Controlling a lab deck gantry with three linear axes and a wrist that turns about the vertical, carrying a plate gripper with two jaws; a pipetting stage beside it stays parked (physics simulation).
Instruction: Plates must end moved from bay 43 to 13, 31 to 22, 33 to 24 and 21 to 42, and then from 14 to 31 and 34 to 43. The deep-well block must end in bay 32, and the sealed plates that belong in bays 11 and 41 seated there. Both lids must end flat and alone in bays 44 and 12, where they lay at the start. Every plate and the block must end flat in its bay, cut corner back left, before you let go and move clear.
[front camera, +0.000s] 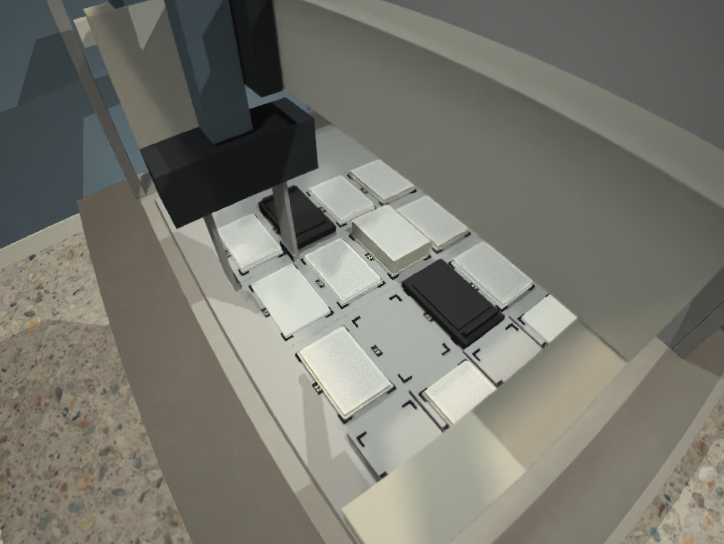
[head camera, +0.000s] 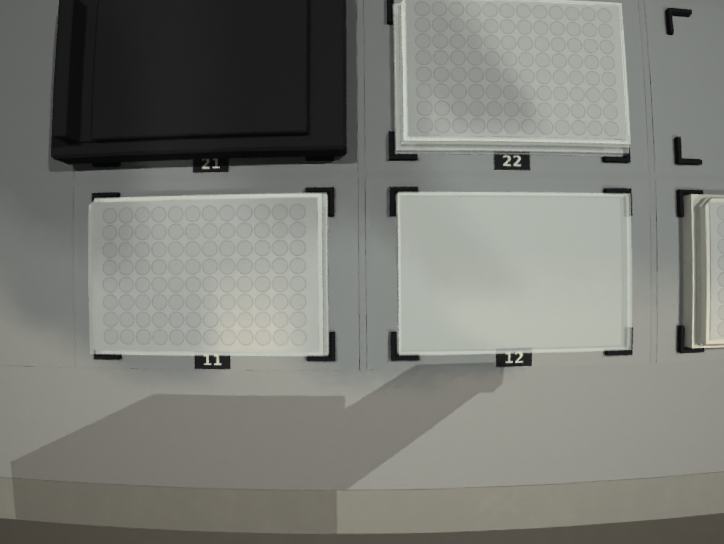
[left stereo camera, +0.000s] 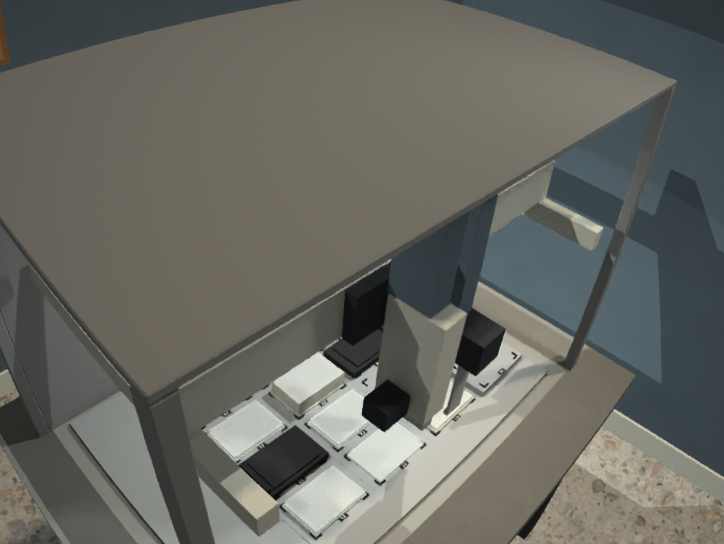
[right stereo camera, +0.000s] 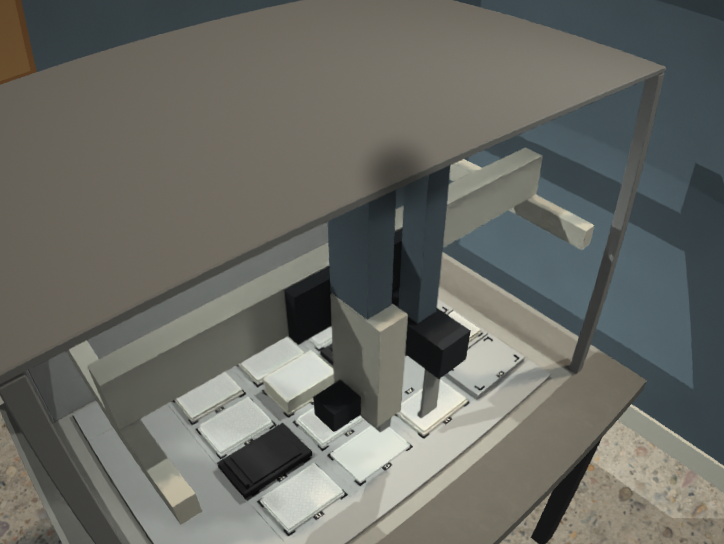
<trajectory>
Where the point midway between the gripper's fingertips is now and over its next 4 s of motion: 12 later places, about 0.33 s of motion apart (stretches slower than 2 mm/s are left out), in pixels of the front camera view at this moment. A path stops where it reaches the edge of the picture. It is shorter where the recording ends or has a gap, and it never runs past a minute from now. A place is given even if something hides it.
My gripper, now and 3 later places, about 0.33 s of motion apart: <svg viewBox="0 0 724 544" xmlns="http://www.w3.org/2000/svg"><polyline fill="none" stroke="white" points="262,266 281,270 369,290 466,300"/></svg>
</trajectory>
